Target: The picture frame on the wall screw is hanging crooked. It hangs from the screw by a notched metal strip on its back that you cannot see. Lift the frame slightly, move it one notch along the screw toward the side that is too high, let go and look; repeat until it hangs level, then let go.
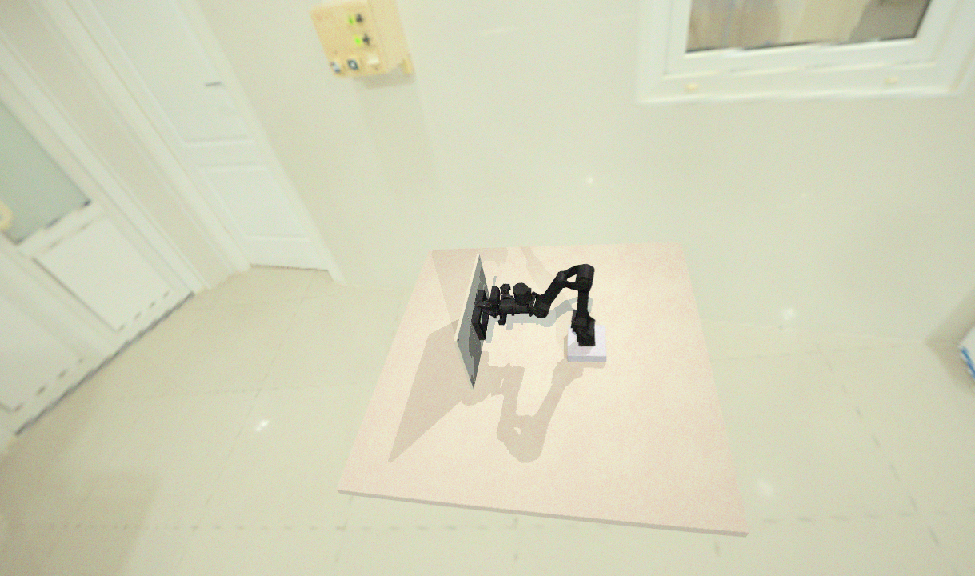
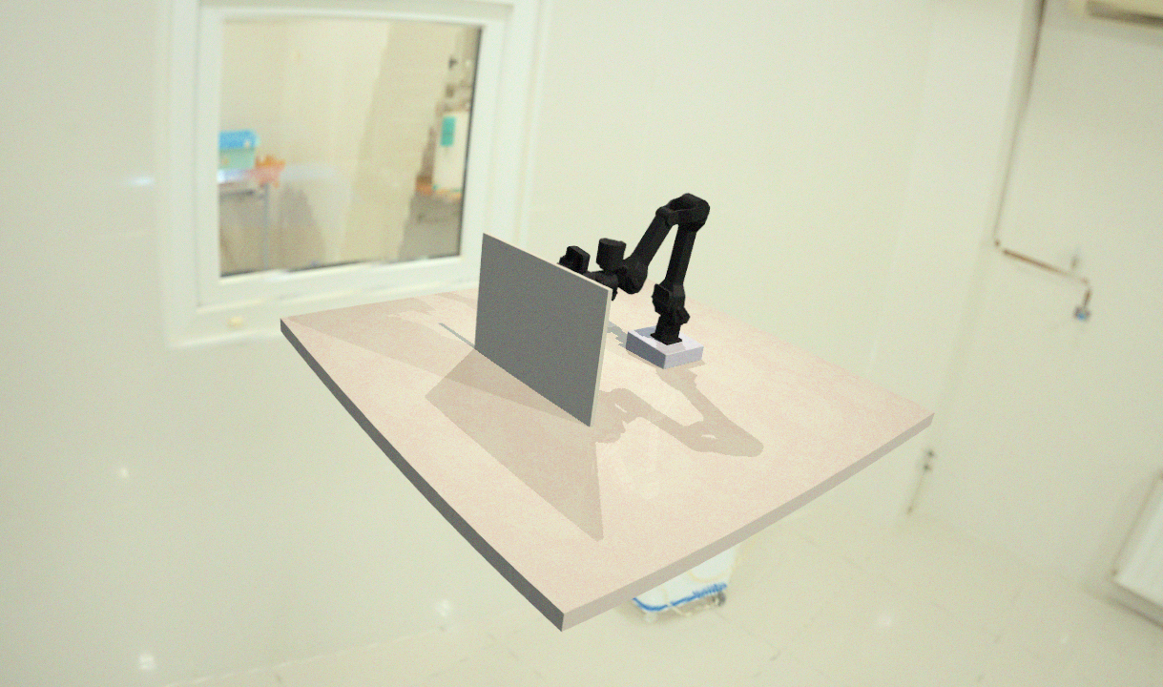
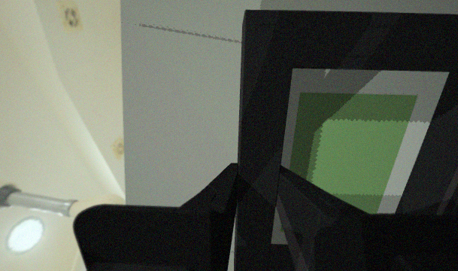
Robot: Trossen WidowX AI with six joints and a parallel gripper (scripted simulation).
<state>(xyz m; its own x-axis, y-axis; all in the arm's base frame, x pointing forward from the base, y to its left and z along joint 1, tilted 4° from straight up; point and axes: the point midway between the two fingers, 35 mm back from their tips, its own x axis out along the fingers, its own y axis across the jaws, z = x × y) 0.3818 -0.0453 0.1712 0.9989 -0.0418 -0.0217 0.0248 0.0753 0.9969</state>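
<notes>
The picture frame is 50 mm below my gripper tip. Also, from my gripper tip: wall panel (70 mm below, 20 mm ahead, 10 mm to the left).
</notes>
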